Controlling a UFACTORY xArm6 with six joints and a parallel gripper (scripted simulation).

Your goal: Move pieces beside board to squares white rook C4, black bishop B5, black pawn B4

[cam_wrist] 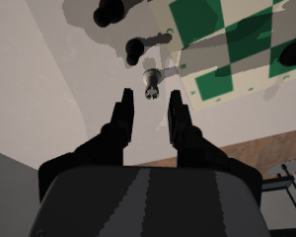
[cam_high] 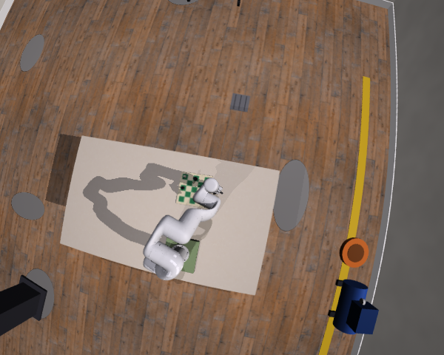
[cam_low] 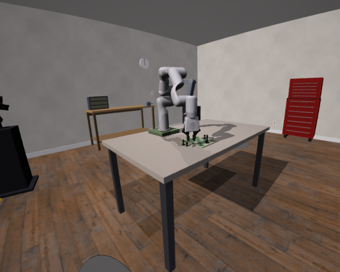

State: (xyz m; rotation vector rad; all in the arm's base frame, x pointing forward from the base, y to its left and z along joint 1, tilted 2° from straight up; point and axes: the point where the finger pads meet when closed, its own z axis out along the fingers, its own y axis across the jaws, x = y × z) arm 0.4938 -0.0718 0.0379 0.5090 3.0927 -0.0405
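The white rook is 50 mm below my hand. Round my hand: chessboard 130 mm to the left, 60 mm below, 60 mm behind.
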